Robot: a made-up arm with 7 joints.
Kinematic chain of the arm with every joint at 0, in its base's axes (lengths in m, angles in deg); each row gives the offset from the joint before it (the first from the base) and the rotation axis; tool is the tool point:
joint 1: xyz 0 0 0.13 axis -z
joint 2: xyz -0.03 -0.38 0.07 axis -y
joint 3: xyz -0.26 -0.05 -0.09 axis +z
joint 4: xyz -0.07 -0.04 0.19 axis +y
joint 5: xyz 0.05 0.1 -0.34 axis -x
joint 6: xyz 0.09 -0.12 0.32 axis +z
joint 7: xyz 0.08 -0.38 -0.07 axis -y
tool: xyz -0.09 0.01 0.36
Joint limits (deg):
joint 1: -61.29..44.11
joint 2: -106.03..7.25
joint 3: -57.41..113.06
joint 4: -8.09..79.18
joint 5: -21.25..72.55
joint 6: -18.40..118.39
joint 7: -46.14..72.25
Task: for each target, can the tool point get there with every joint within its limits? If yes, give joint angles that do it. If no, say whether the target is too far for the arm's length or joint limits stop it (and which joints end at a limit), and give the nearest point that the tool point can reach.
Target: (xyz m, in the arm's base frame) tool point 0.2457 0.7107 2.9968
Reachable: no: too far | nearest point 0.3039 0.0519 1.2247 | short by 1.891 m
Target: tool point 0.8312 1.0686 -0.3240
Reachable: no: joint limits stop it (at a limit: joint 1, joint 2, joint 3, joint 5, joint 7) | nearest point 0.5232 0.2761 -0.0571 | short by 0.891 m
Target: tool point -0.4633 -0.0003 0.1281
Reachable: yes | joints -1.34 -12.16 95.01 56.04 19.06 86.57 0.95
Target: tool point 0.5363 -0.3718 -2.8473
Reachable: no: too far | nearest point 0.3116 -0.2160 -0.3813 | short by 2.481 m
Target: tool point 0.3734 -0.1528 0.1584
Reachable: yes | joints -12.35 -78.78 40.62 3.66 22.08 78.25 30.18
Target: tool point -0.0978 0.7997 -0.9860
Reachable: no: joint limits stop it (at a limit: joint 1, joint 2, joint 5, joint 7) | nearest point -0.2638 0.4927 -0.3585 | short by 0.718 m
